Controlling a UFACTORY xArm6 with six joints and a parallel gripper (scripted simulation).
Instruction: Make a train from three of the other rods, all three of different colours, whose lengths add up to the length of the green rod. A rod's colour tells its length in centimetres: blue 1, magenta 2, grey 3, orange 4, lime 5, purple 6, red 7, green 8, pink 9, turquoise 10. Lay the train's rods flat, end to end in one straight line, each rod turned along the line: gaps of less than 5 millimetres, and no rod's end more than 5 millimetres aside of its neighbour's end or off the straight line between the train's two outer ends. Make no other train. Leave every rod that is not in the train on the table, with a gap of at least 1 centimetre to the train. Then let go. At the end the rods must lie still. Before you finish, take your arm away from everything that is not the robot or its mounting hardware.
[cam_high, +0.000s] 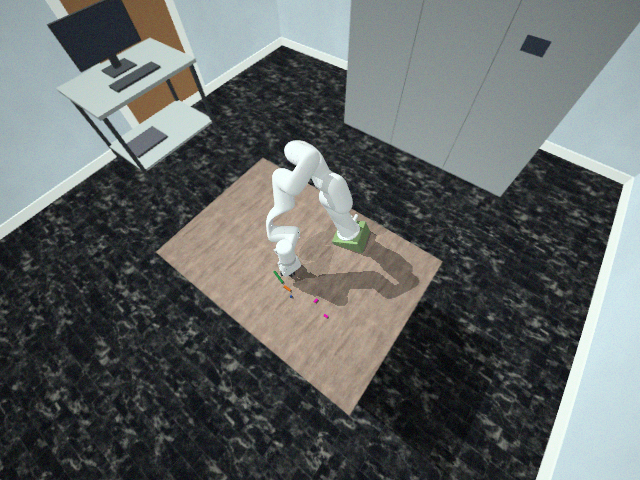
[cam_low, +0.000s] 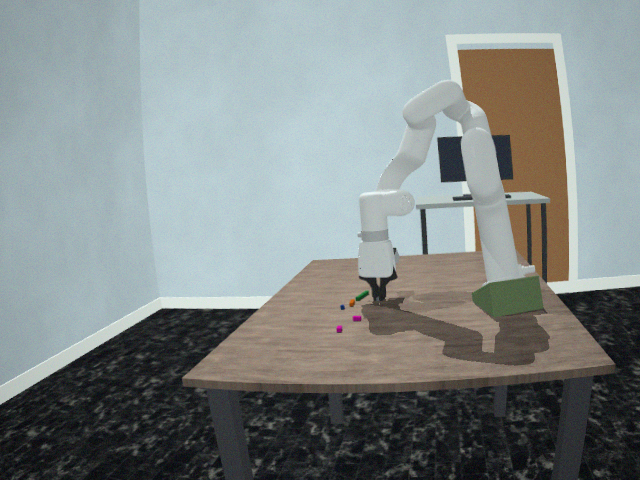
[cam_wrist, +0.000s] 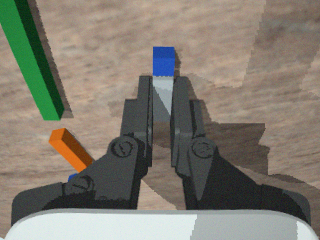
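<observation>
Now: hand 2 cm above the grey rod. Also, from my hand: green rod (5 cm to the right, 5 cm ahead, 2 cm below); then orange rod (8 cm ahead, 2 cm to the left, 2 cm below).
</observation>
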